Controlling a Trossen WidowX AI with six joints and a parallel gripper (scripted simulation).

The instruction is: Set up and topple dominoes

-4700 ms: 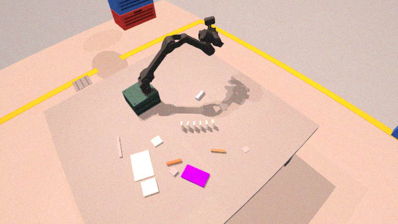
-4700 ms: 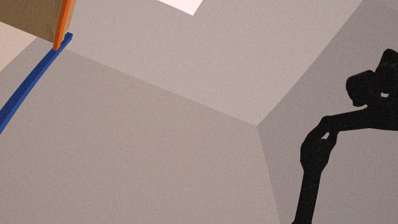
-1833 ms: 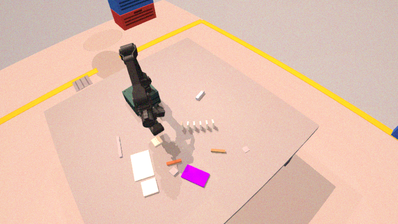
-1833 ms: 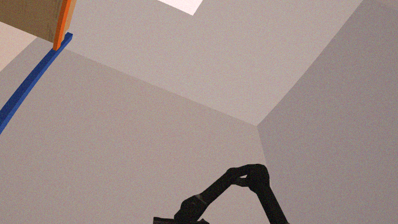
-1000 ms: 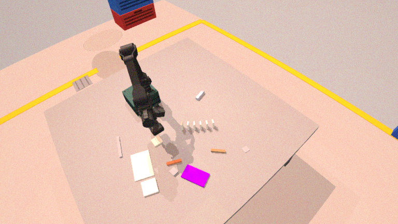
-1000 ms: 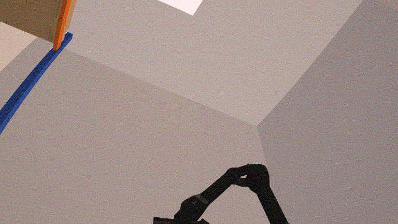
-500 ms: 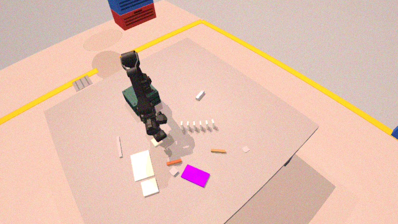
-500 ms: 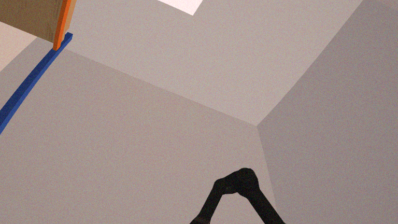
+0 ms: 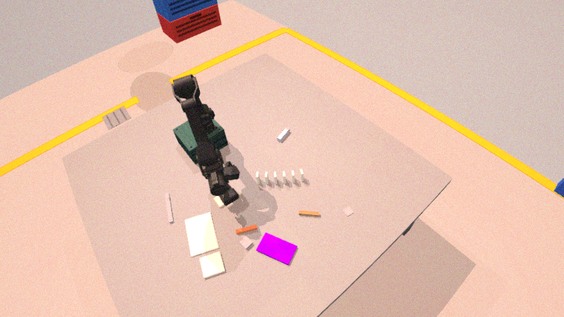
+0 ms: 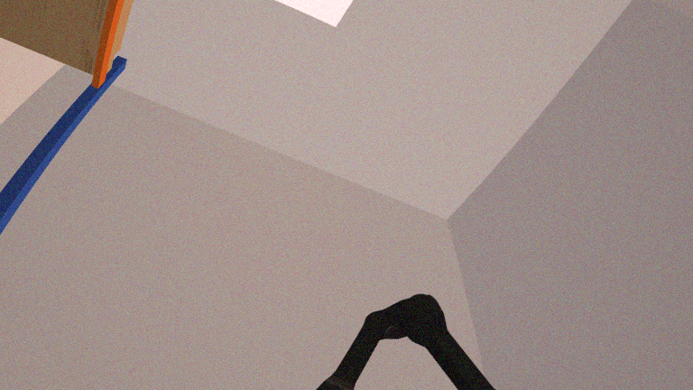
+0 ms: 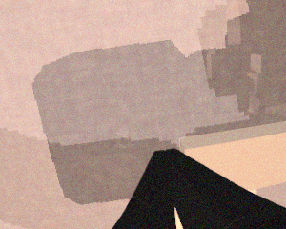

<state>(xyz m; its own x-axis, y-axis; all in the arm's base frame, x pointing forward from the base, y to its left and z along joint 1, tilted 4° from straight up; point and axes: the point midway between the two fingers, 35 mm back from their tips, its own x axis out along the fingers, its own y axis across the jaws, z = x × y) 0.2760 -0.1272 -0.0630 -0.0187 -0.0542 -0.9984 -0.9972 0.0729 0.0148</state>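
The magenta card is 310 mm ahead of my gripper tip and 10 mm to the left of it. Also, from my gripper tip: thin pale bar (110 mm behind, 200 mm to the right).
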